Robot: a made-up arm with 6 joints.
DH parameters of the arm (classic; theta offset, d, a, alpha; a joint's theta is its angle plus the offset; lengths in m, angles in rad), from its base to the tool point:
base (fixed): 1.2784 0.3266 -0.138 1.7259
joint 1: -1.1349 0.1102 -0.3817 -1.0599
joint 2: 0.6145 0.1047 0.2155 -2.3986
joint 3: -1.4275 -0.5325 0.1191 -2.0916
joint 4: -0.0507 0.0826 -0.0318 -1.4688
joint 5: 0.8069 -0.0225 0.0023 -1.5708
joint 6: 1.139 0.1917 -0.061 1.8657
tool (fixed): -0.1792 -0.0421 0 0
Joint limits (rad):
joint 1: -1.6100..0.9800
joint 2: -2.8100..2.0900
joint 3: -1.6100..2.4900
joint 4: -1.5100..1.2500
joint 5: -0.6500..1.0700
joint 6: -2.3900..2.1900
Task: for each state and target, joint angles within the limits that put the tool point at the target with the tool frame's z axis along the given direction. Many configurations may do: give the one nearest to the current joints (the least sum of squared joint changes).
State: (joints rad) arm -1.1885 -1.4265 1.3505 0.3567 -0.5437 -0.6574
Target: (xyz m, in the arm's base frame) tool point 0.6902 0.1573 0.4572 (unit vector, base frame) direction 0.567 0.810 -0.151
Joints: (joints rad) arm -1.1902 -1.7641 1.5076 0.7442 -0.5781 -0.8592
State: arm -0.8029 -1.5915 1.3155 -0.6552 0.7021 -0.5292
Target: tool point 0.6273 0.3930 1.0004 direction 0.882 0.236 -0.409
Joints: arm -0.7814 -2.3485 1.2516 -0.2843 0.8275 -0.7459
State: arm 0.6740 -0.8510 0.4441 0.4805 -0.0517 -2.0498
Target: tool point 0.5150 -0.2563 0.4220 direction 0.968 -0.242 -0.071
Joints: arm 0.2616 -0.5037 0.4284 0.4149 0.1216 -1.4410
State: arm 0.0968 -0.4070 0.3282 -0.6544 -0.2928 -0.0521
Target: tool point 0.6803 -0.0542 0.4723 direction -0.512 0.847 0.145
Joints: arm -0.0911 -0.2273 0.6315 -0.1453 -0.2034 0.5885
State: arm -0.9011 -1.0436 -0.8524 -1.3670 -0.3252 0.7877
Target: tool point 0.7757 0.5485 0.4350 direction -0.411 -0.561 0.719
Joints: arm -1.1457 -1.9422 -0.4340 -1.5100 0.2564 1.4273
